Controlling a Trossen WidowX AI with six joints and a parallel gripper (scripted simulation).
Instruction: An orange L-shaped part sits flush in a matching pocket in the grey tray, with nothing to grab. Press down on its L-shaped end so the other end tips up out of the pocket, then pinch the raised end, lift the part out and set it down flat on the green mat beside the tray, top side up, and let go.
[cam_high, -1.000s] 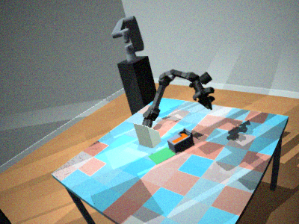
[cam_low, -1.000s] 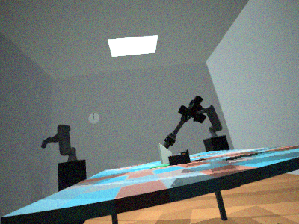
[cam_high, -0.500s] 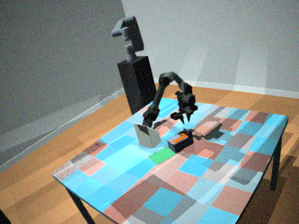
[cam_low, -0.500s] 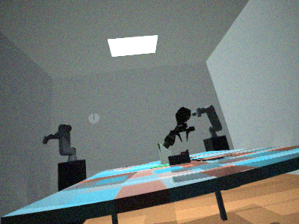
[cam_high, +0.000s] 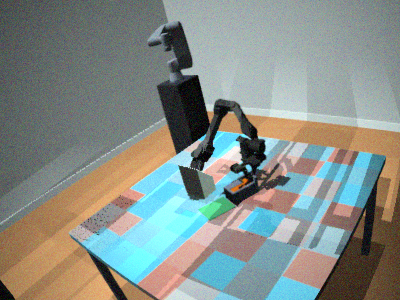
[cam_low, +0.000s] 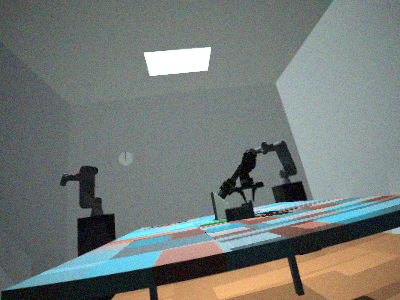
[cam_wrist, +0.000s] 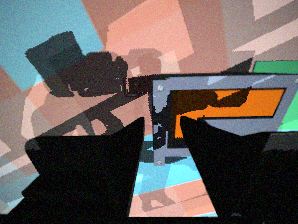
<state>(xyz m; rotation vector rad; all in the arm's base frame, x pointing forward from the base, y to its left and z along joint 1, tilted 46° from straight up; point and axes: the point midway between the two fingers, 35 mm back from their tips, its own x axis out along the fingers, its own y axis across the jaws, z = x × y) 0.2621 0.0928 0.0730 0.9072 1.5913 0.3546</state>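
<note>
My gripper tip is 2 cm past the orange L-shaped part, 5 cm to the left of it and 3 cm above it. Also, from my gripper tip: green mat (8 cm behind, 20 cm to the right, 9 cm below).
</note>
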